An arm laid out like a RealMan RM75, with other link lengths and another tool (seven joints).
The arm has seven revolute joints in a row. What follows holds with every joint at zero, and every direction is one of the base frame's. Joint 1 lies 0.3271 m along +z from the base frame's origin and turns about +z. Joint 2 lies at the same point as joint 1 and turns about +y. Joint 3 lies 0.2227 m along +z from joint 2 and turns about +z. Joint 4 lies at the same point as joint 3 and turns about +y. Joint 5 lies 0.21 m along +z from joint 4 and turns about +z. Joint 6 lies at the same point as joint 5 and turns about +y. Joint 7 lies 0.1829 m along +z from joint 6 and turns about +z. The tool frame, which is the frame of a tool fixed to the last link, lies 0.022 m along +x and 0.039 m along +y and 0.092 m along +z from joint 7; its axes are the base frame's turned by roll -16.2, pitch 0 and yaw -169.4 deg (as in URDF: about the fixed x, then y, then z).
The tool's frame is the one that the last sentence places.
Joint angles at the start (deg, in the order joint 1, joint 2, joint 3, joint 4, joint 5, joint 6, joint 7):
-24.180 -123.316 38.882 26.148 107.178 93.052 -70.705
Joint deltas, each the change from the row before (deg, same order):
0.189 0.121 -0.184 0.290 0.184 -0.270 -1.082
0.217 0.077 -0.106 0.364 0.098 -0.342 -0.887
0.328 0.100 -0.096 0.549 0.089 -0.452 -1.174
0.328 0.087 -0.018 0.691 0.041 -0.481 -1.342
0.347 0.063 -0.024 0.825 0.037 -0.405 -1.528
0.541 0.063 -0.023 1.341 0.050 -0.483 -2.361
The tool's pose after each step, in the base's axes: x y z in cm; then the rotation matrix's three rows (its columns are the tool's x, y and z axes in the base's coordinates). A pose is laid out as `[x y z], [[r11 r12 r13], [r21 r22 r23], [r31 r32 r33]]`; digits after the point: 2 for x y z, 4 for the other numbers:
[-13.46 28.61 -2.32], [[-0.6936 -0.5804 0.4267], [-0.2656 0.7567 0.5973], [-0.6696 0.3010 -0.6790]]
[-13.74 28.83 -2.23], [[-0.6916 -0.5916 0.4144], [-0.2781 0.7476 0.6030], [-0.6666 0.3018 -0.6816]]
[-14.12 29.13 -2.09], [[-0.6888 -0.6060 0.3979], [-0.2940 0.7352 0.6108], [-0.6627 0.3038 -0.6845]]
[-14.49 29.46 -1.93], [[-0.6855 -0.6206 0.3806], [-0.3103 0.7220 0.6184], [-0.6586 0.3058 -0.6875]]
[-14.84 29.79 -1.72], [[-0.6806 -0.6360 0.3637], [-0.3275 0.7082 0.6255], [-0.6554 0.3067 -0.6903]]
[-15.32 30.26 -1.37], [[-0.6717 -0.6583 0.3398], [-0.3524 0.6874 0.6350], [-0.6516 0.3068 -0.6938]]

